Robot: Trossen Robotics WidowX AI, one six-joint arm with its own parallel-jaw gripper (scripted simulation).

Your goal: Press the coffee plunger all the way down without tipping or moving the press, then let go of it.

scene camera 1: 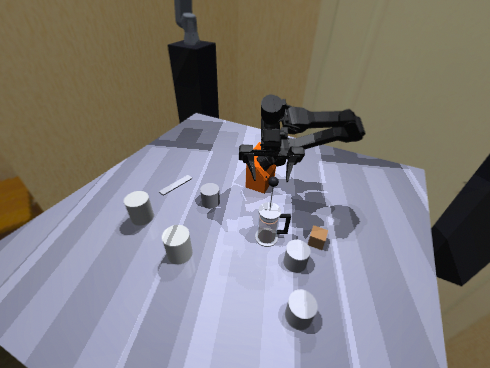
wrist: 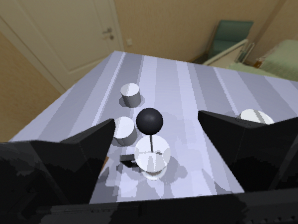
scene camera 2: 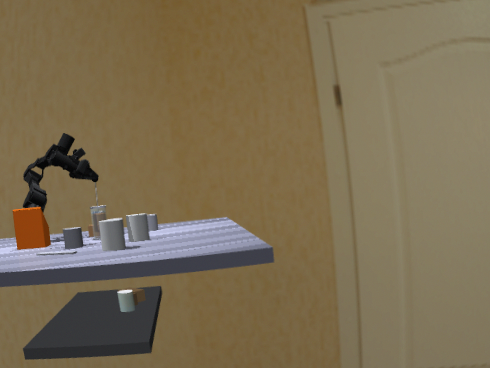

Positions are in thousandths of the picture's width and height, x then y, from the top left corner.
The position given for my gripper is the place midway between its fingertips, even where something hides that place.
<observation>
My gripper (scene camera 1: 554, 493) is open and holds nothing. I also see a glass coffee press (scene camera 1: 550, 580).
The glass coffee press is seen too in the wrist view (wrist: 512, 685). My gripper shows as well in the wrist view (wrist: 525, 529).
</observation>
